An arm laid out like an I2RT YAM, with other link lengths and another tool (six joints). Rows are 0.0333 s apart.
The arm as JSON. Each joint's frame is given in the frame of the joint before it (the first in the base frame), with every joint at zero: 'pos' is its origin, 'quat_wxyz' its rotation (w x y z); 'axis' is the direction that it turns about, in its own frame. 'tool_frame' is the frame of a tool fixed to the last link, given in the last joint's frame.
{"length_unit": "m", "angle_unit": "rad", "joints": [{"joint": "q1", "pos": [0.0, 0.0, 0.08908], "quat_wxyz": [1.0, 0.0, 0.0, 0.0], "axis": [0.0, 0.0, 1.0]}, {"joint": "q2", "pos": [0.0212, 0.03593, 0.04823], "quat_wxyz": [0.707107, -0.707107, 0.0, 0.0], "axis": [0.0, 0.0, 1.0]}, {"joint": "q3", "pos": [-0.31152, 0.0, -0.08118], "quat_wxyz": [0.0, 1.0, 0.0, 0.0], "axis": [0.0, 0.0, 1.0]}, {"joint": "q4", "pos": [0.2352, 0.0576, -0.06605], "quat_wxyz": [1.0, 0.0, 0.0, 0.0], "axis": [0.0, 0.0, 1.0]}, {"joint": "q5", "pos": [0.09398, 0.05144, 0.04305], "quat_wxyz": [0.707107, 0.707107, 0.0, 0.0], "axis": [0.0, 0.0, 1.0]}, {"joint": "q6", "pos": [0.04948, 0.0, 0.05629], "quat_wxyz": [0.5, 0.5, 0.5, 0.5], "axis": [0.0, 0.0, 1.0]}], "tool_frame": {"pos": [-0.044, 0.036, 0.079], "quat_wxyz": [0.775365, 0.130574, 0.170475, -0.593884]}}
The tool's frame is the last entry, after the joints.
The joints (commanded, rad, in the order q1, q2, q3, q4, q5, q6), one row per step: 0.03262, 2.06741, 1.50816, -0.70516, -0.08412, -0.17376; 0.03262, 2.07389, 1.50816, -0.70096, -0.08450, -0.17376; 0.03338, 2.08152, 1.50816, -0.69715, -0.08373, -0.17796; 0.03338, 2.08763, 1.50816, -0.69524, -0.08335, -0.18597; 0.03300, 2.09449, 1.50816, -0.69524, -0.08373, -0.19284; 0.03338, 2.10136, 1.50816, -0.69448, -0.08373, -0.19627; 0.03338, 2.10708, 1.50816, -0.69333, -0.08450, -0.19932; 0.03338, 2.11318, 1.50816, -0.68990, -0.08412, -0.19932; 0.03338, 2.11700, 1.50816, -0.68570, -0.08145, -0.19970; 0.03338, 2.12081, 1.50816, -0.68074, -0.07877, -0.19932; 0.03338, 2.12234, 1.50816, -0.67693, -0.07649, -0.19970; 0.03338, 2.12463, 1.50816, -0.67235, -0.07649, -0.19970; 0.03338, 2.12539, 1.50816, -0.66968, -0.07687, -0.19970; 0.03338, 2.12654, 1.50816, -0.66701, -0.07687, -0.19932; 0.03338, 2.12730, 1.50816, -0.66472, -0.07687, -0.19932; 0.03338, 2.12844, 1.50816, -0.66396, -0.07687, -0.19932; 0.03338, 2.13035, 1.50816, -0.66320, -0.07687, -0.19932; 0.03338, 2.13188, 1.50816, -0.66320, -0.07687, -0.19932; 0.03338, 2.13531, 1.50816, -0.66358, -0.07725, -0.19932
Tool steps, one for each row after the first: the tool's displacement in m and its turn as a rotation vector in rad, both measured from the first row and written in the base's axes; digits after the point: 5 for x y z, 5 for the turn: 0.00076, 0.00007, -0.00248, 0.00029, 0.00229, 0.00011; 0.00123, 0.00013, -0.00556, -0.00181, 0.00569, 0.00464; 0.00121, -0.00026, -0.00810, -0.00465, 0.00913, 0.01215; 0.00076, -0.00069, -0.01092, -0.00646, 0.01536, 0.01844; 0.00054, -0.00069, -0.01370, -0.00759, 0.02114, 0.02211; 0.00046, -0.00073, -0.01597, -0.00782, 0.02544, 0.02526; 0.00098, -0.00076, -0.01838, -0.00824, 0.02810, 0.02516; 0.00178, -0.00108, -0.01998, -0.01090, 0.02764, 0.02476; 0.00277, -0.00137, -0.02156, -0.01334, 0.02647, 0.02362; 0.00358, -0.00164, -0.02223, -0.01558, 0.02412, 0.02331; 0.00450, -0.00161, -0.02308, -0.01553, 0.02183, 0.02329; 0.00505, -0.00155, -0.02334, -0.01512, 0.01992, 0.02339; 0.00561, -0.00151, -0.02376, -0.01498, 0.01844, 0.02302; 0.00608, -0.00149, -0.02403, -0.01495, 0.01691, 0.02301; 0.00620, -0.00149, -0.02448, -0.01496, 0.01729, 0.02301; 0.00627, -0.00149, -0.02524, -0.01498, 0.01844, 0.02302; 0.00619, -0.00149, -0.02586, -0.01501, 0.01997, 0.02303; 0.00593, -0.00145, -0.02724, -0.01473, 0.02379, 0.02316
